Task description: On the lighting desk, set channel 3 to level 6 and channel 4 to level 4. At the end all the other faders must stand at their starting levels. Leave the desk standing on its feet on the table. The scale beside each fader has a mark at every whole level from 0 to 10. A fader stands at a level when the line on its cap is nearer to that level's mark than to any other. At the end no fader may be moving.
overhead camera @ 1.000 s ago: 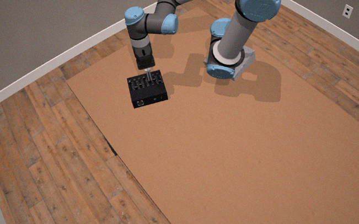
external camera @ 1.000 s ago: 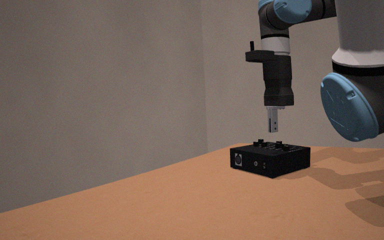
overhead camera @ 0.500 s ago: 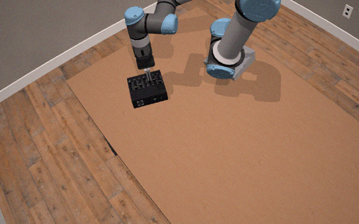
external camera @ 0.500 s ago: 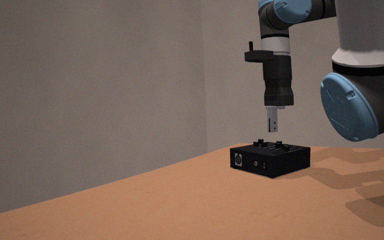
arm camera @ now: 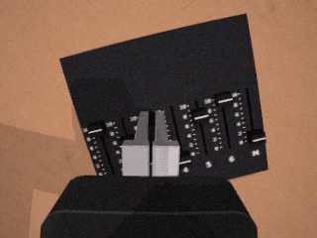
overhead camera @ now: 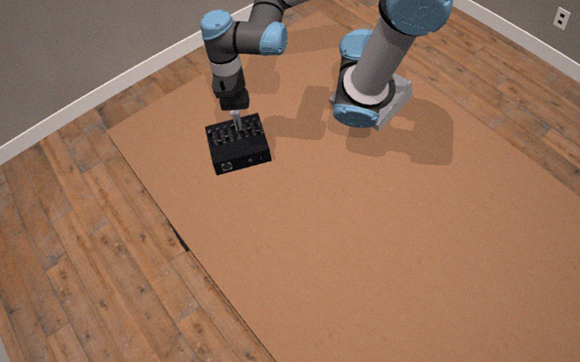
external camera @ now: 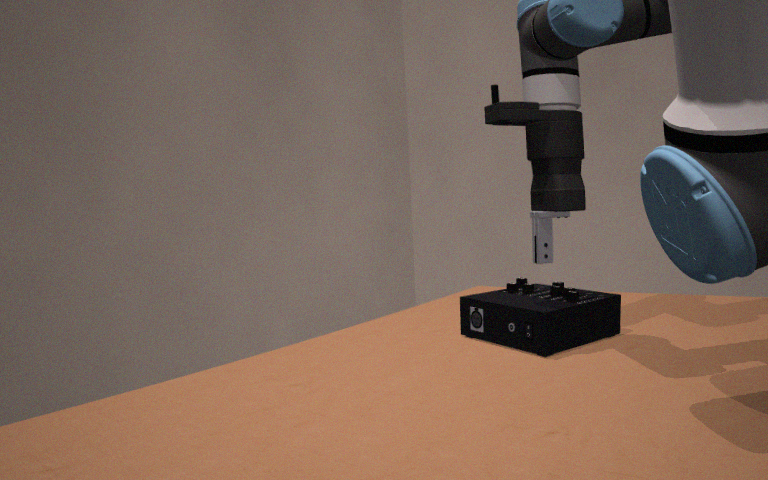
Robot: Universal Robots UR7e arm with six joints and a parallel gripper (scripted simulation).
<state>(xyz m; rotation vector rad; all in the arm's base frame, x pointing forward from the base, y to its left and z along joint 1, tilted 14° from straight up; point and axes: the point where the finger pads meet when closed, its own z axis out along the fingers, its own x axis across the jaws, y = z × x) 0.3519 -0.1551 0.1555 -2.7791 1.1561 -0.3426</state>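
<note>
Right now the channel 3 fader cap is 50 mm below my hand, 10 mm to the right of it and 10 mm behind it. Also, from my hand: channel 2 fader cap 50 mm below, 30 mm behind; then master fader cap 80 mm to the right, 50 mm below, 50 mm ahead; then channel 1 fader cap 50 mm below, 40 mm behind, 20 mm to the left.
</note>
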